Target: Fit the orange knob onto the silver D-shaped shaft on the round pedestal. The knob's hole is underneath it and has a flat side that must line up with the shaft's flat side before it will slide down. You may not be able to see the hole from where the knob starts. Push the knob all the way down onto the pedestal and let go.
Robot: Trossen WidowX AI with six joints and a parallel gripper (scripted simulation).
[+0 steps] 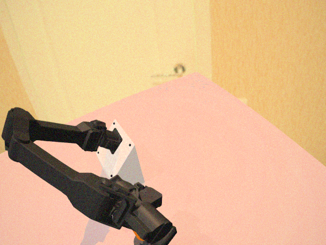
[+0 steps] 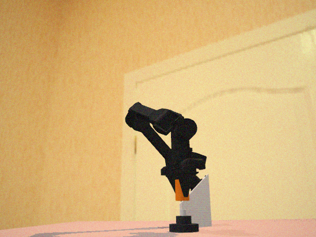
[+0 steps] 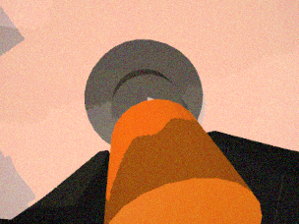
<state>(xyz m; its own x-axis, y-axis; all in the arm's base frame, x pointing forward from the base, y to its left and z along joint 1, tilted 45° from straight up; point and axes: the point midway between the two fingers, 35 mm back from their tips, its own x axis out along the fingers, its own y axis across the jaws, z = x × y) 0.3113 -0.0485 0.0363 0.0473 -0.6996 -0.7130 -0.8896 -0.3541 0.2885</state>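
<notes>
Right now my gripper tip is 30 mm below the orange knob. From my gripper tip the other things lie so: round pedestal: 60 mm below.
</notes>
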